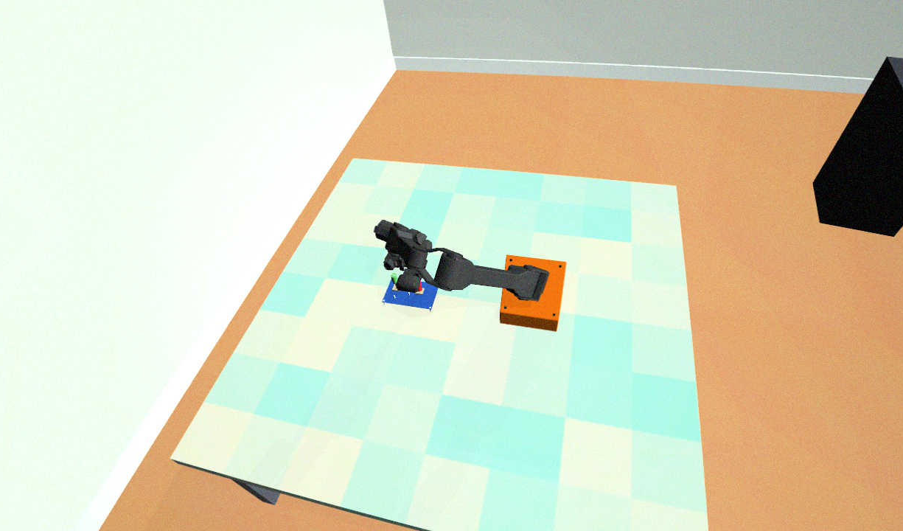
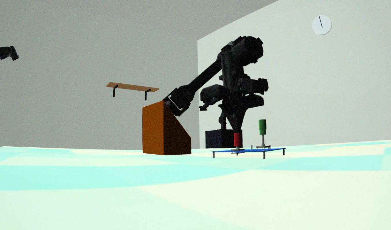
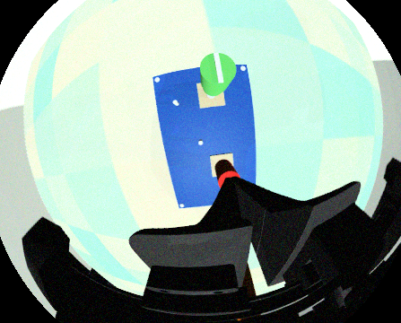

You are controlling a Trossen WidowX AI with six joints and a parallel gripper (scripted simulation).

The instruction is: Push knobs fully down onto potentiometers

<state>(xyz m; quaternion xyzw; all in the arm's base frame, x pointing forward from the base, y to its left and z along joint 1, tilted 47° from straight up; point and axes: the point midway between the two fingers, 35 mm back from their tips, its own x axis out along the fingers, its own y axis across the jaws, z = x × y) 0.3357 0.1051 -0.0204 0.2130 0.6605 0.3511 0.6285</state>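
My gripper tip is now 20 mm above the red knob. From my gripper tip the other things lie so: green knob 70 mm ahead, 10 mm to the left, 10 mm above.
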